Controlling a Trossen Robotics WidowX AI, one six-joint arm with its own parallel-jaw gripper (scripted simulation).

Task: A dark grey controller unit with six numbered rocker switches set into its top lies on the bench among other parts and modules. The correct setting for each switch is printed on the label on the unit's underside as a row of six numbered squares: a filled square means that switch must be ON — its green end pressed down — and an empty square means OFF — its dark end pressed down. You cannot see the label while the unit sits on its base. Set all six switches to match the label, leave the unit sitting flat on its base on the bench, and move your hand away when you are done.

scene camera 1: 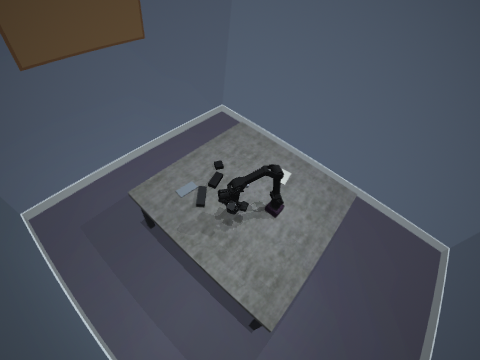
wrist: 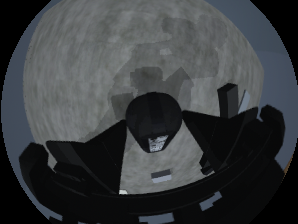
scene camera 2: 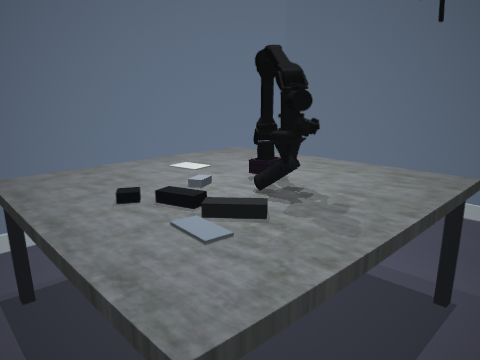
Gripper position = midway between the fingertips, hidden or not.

In view: the gripper [scene camera 2: 290,162] and a flat light grey plate [scene camera 2: 204,231].
The gripper is seen too in the wrist view [wrist: 154,118].
